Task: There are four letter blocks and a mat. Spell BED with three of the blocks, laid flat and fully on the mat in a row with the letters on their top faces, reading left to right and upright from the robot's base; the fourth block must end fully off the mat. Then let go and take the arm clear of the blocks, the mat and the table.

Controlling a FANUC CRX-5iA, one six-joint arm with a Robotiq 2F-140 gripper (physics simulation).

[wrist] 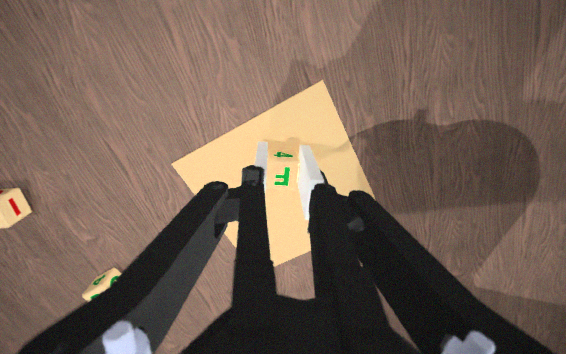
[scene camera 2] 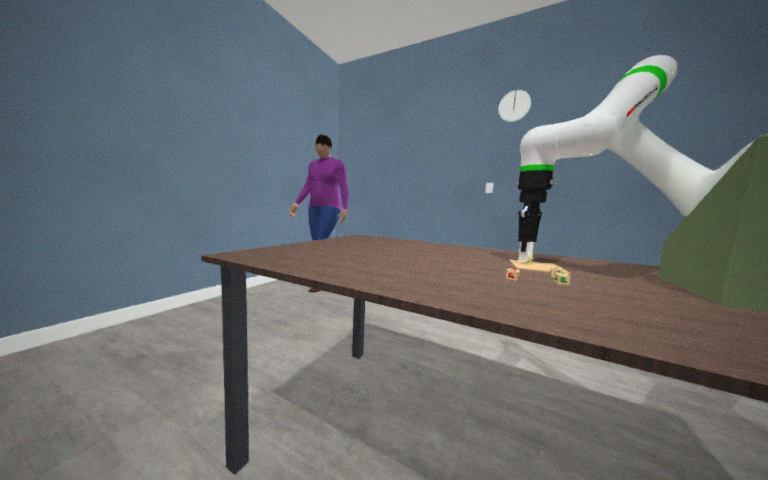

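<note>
My gripper (scene camera 2: 526, 253) (wrist: 282, 159) is shut on a pale wooden block (wrist: 282, 176) showing a green F and a green 4. The fingertips are low at the tan mat (scene camera 2: 532, 266) (wrist: 300, 112), which lies rotated in the wrist view; I cannot tell if the block touches it. A block with red letters (scene camera 2: 512, 274) (wrist: 13, 207) lies off the mat, at the left edge of the wrist view. A block with green letters (scene camera 2: 562, 277) (wrist: 100, 285) is partly hidden by a finger in the wrist view. Another block (scene camera 2: 553, 272) shows partly behind it in the scene view.
The brown wooden table (scene camera 2: 339, 263) carries the mat and blocks. A large green slanted shape (scene camera 2: 719, 249) stands at the right, by the arm's base side. A person in a purple top (scene camera 2: 325, 183) is beyond the table's far edge. Arm shadows fall beside the mat.
</note>
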